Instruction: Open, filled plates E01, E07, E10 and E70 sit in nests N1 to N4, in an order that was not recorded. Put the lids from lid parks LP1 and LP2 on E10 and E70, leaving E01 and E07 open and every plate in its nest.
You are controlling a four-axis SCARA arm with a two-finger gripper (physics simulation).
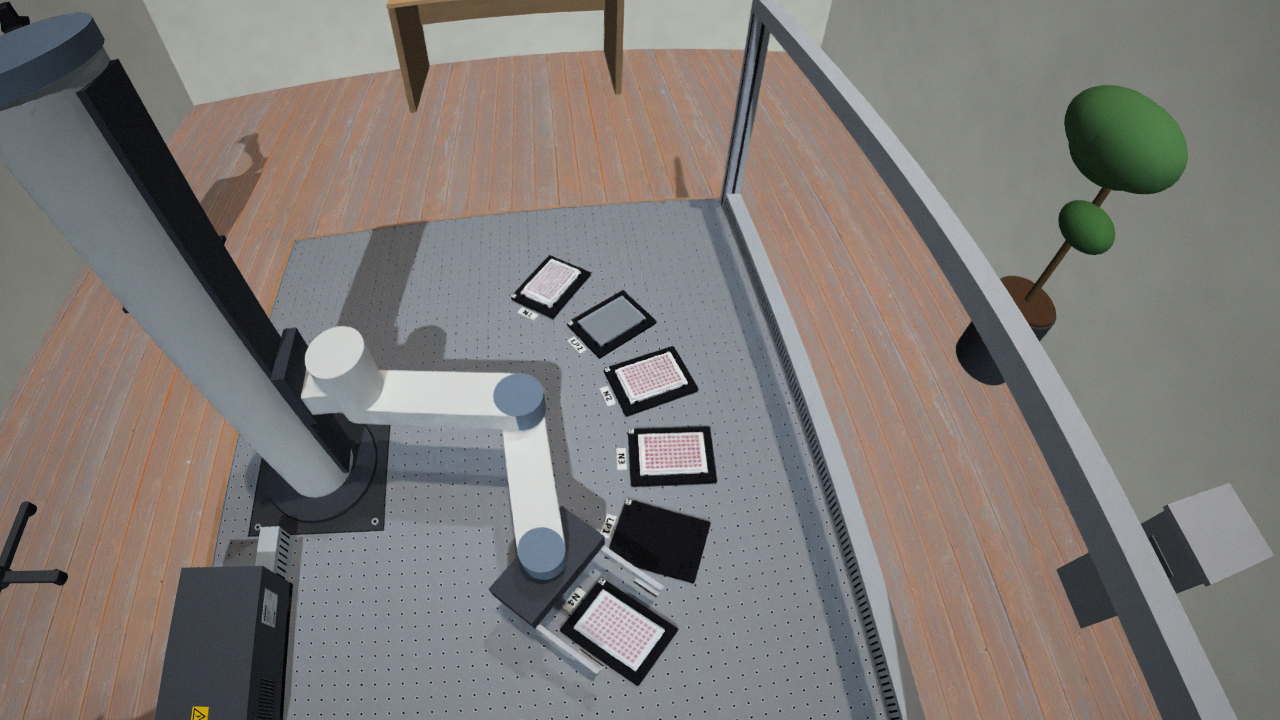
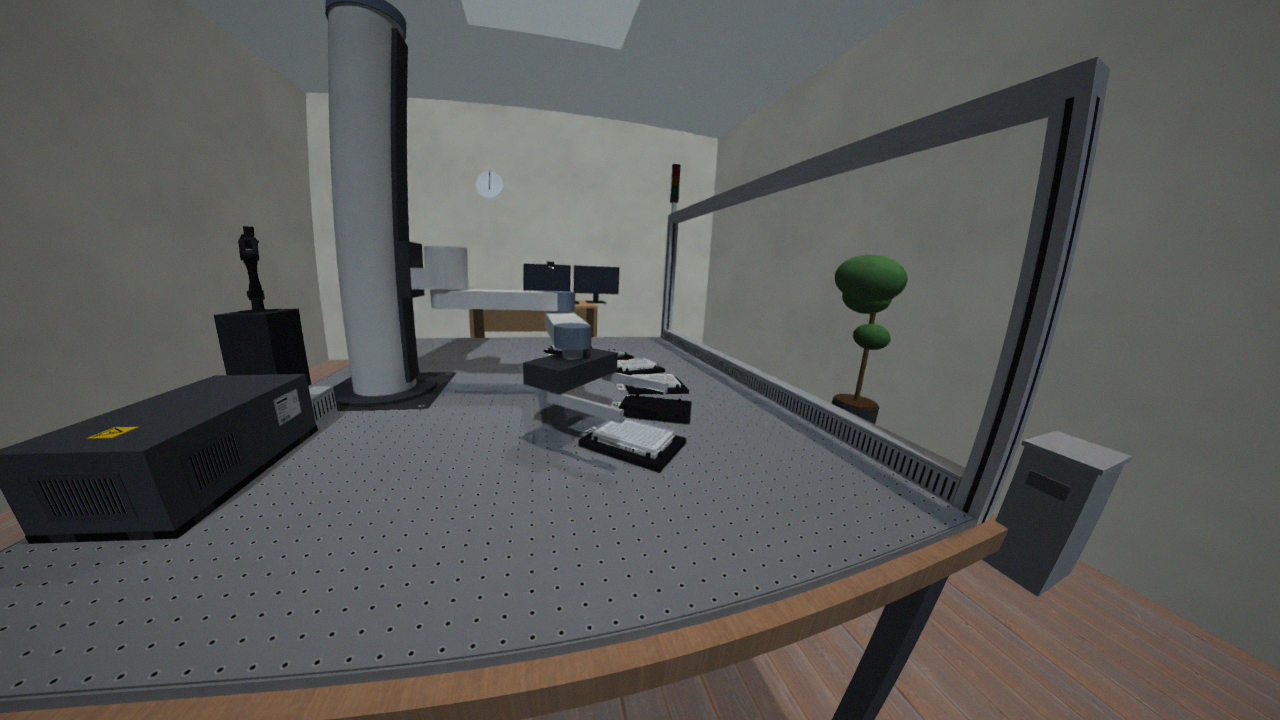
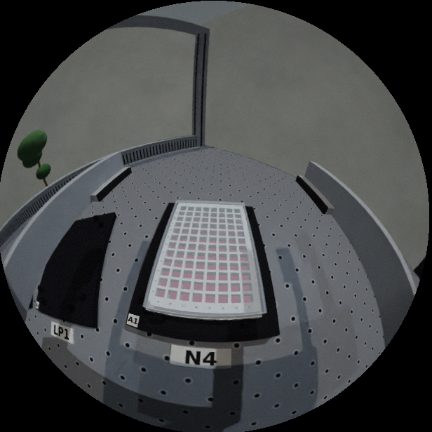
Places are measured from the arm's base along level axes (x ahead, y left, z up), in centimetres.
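Pixels of known places: gripper, fingertip midpoint: (image 1: 631, 630) (image 2: 646, 400); arm's base at its link origin: (image 1: 323, 468) (image 2: 387, 393).
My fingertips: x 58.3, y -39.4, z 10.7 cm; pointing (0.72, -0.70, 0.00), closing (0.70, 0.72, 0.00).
For each thing: its top centre in the pictures, then the offset to it from my fingertips. "spot": a spot on its surface instead.
- plate at its top centre: (image 1: 619, 628) (image 2: 633, 431) dz -6.6, dx -1.6, dy +1.7 cm
- nest N4 at a spot on its surface: (image 1: 654, 652) spot: dz -8.2, dx +3.7, dy -2.9 cm
- Lid park LP1 at its top centre: (image 1: 660, 537) (image 2: 656, 402) dz -7.4, dx +8.0, dy +17.4 cm
- clear lid at its top centre: (image 1: 611, 319) dz -7.6, dx +5.9, dy +68.8 cm
- lid park LP2 at its top centre: (image 1: 611, 318) dz -7.4, dx +5.9, dy +68.8 cm
- N1 at its top centre: (image 1: 550, 279) dz -6.8, dx -6.9, dy +81.9 cm
- N2 at its top centre: (image 1: 651, 374) (image 2: 634, 362) dz -6.8, dx +12.1, dy +52.3 cm
- N3 at its top centre: (image 1: 672, 451) (image 2: 655, 378) dz -6.8, dx +13.2, dy +34.2 cm
My gripper (image 1: 629, 630) (image 2: 644, 400) (image 3: 213, 157) is open and empty. Its fingers stand wide apart, above and on either side of the plate (image 1: 619, 626) (image 2: 633, 437) (image 3: 205, 255) in nest N4 (image 1: 654, 652) (image 3: 225, 331). A clear lid (image 3: 205, 314) lies on that plate and looks level; the plate's name is not readable. Lid park LP1 (image 1: 660, 541) (image 2: 657, 409) (image 3: 80, 270) is bare. A clear lid (image 1: 612, 322) lies in lid park LP2 (image 1: 589, 338). The plates in N1 (image 1: 551, 281), N2 (image 1: 651, 376) and N3 (image 1: 672, 453) look open; their names are not readable.
The nests and parks form an arc on the perforated table. LP1 lies beside N4, between it and N3. A framed guard (image 1: 787, 358) (image 2: 805, 402) runs along the table's far side from the arm column (image 1: 179, 250) (image 2: 366, 197). A dark controller box (image 1: 223, 640) (image 2: 170, 447) stands near the column.
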